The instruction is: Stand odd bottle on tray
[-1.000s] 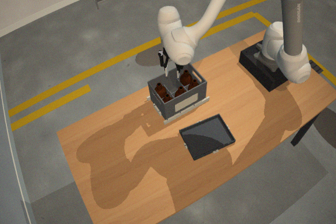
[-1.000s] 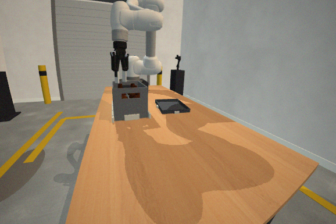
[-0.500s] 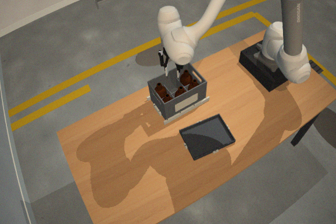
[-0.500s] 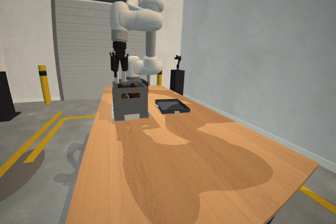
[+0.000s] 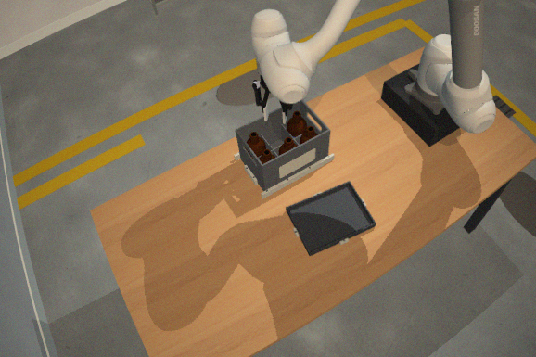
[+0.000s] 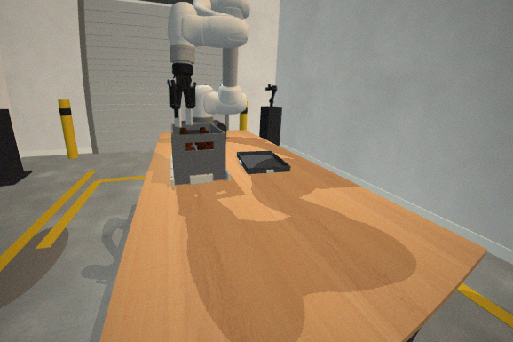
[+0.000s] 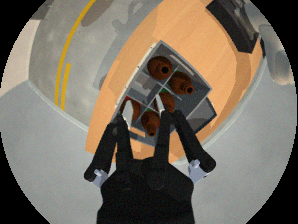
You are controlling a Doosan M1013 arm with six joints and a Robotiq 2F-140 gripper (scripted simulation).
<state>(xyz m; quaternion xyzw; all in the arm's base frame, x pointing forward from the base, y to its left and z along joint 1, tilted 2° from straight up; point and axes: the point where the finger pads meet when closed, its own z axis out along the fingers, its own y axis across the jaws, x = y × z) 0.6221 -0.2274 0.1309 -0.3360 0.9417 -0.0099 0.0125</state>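
My hand is 4 cm to the right of the grey crate and 13 cm above it. The rest, counted from my hand: dark tray (4 cm ahead, 34 cm to the left, 20 cm below); glass bottle (1 cm ahead, 8 cm to the left, 13 cm below).
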